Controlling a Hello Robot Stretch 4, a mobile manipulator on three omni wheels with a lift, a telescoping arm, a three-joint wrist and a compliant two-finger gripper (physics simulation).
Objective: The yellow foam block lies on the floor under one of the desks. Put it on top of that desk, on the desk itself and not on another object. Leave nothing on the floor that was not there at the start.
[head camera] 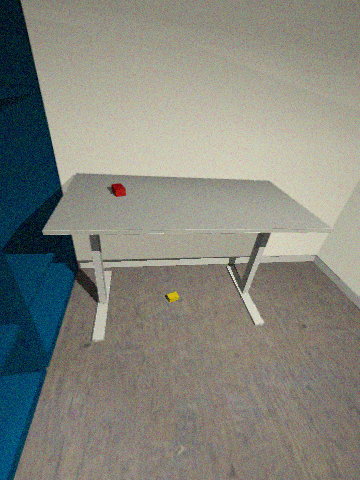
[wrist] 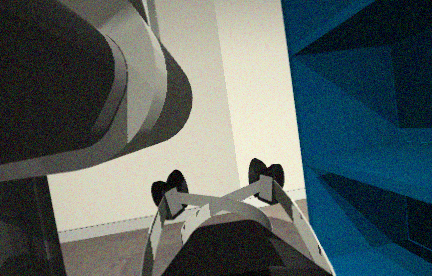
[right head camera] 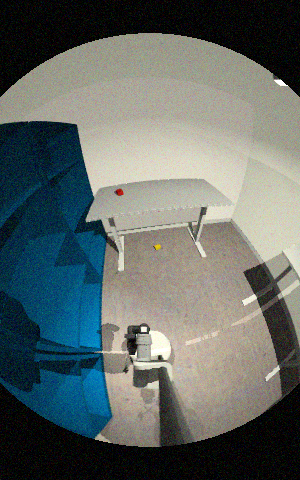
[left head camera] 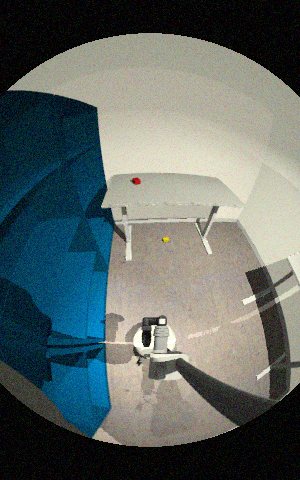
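Seen in the pictures: gripper, between the fingertips: (wrist: 217, 179) (right head camera: 132, 373) (left head camera: 145, 365); robot's base, origin of its link: (left head camera: 153, 339).
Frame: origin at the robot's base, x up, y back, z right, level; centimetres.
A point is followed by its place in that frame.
The yellow foam block (head camera: 172, 297) {x 1.8, y -140.6, z 9.9 cm} (left head camera: 166, 239) {x 1.0, y -141.5, z 12.1 cm} (right head camera: 157, 247) {x 0.8, y -140.3, z 10.8 cm} lies on the floor under the grey desk (head camera: 200, 210) {x 92.3, y -128.8, z 19.3 cm} (left head camera: 175, 192) {x 92.2, y -124.1, z 10.8 cm} (right head camera: 165, 197) {x 92.3, y -126.7, z 19.2 cm}, between its two legs. The desk stands ahead, with its back along the wall. A red block (head camera: 119, 190) {x 96.0, y -138.6, z -29.5 cm} (left head camera: 136, 181) {x 95.4, y -138.5, z -29.7 cm} (right head camera: 119, 192) {x 95.4, y -138.6, z -29.5 cm} lies on the left part of the desk top. My gripper (wrist: 217, 179) {x 65.0, y 14.6, z -7.0 cm} is open in the wrist view, its two black fingertips wide apart with no object between them. It is far from the yellow block, which does not show in the wrist view.
A tall blue structure (head camera: 25, 310) (left head camera: 95, 300) {x 4.8, y -36.2, z -71.0 cm} (right head camera: 90, 310) {x 4.9, y -37.6, z -71.6 cm} (wrist: 350, 100) stands close along my left side and reaches toward the desk's left end. At the right, white feet (left head camera: 248, 301) {x -0.2, y -37.3, z 132.9 cm} (right head camera: 248, 302) {x -0.3, y -36.1, z 131.5 cm} of other furniture stand on a dark patch of floor. Walls meet behind the desk's right end.
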